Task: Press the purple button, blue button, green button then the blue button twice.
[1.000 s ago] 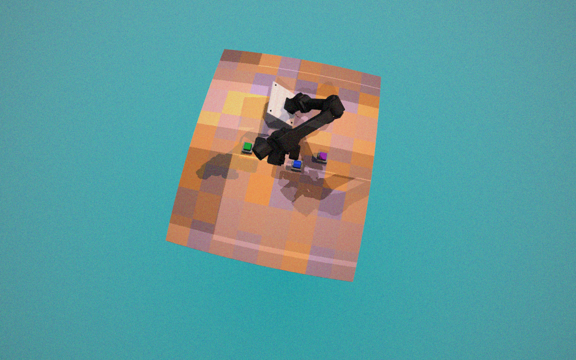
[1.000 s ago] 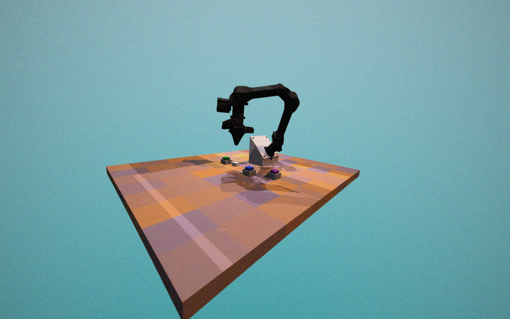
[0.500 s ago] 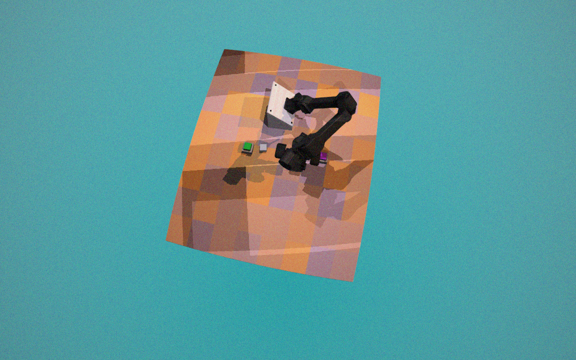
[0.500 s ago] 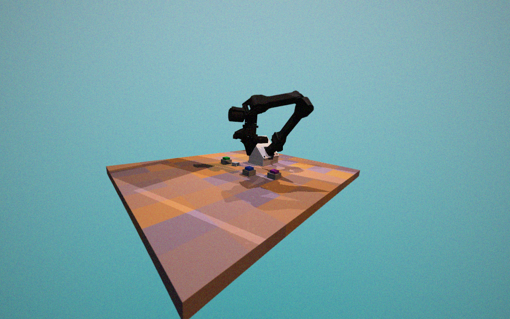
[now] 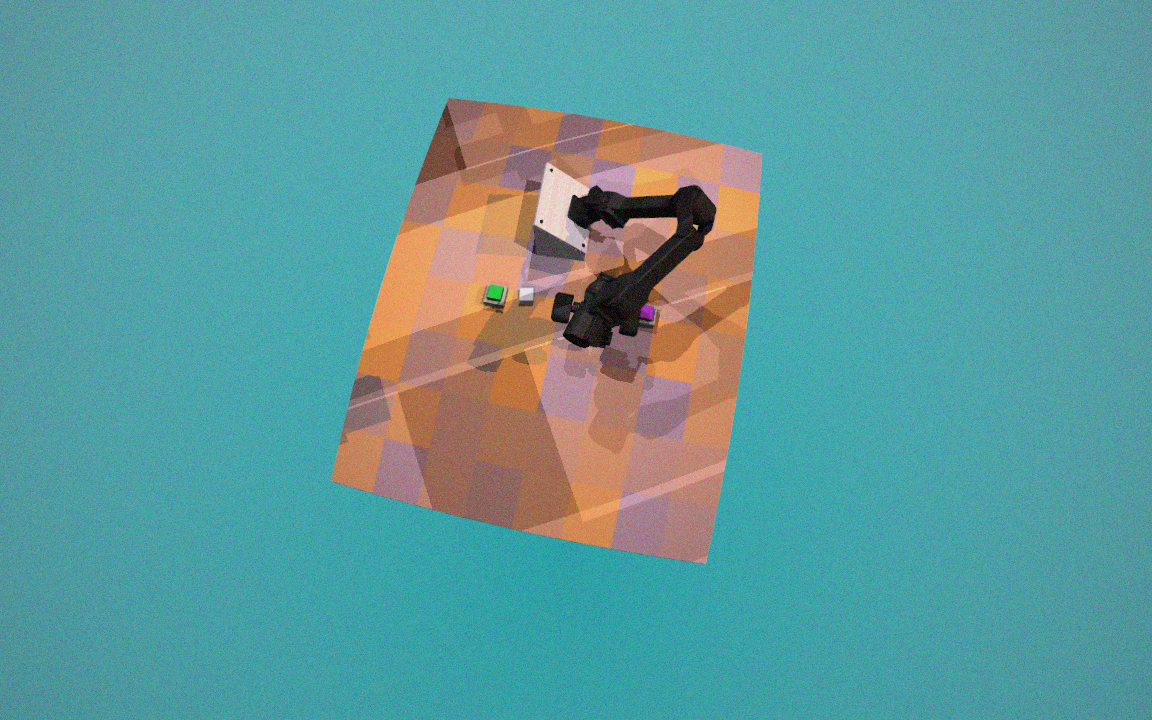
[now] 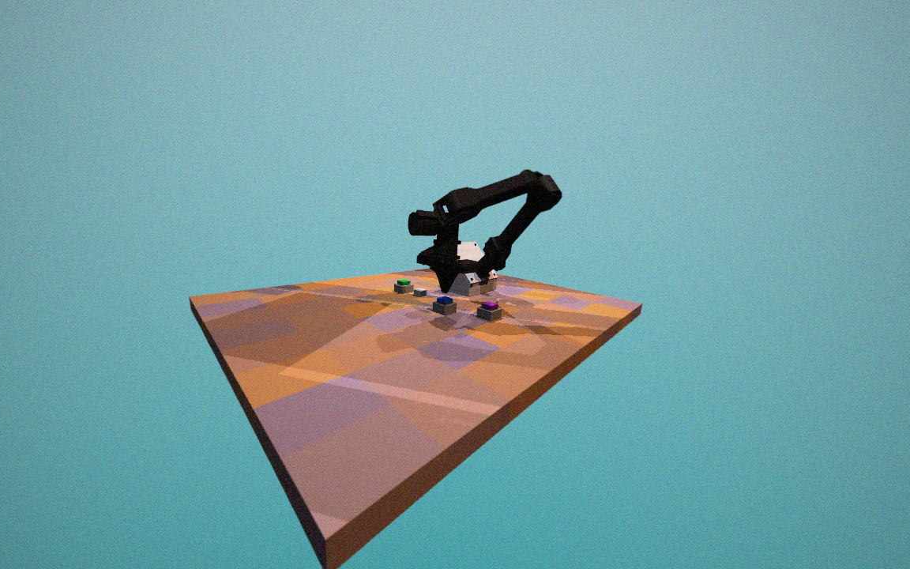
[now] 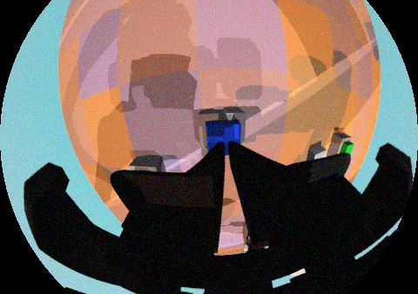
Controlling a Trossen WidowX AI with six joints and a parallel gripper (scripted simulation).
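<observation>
Right now the blue button is 2 cm below my gripper tip. The rest, counted from my gripper tip: green button (24 cm to the right, 4 cm behind, 2 cm below); small white block (17 cm to the right, 6 cm behind, 4 cm below); purple button (11 cm to the left, 6 cm behind, 2 cm below).
</observation>
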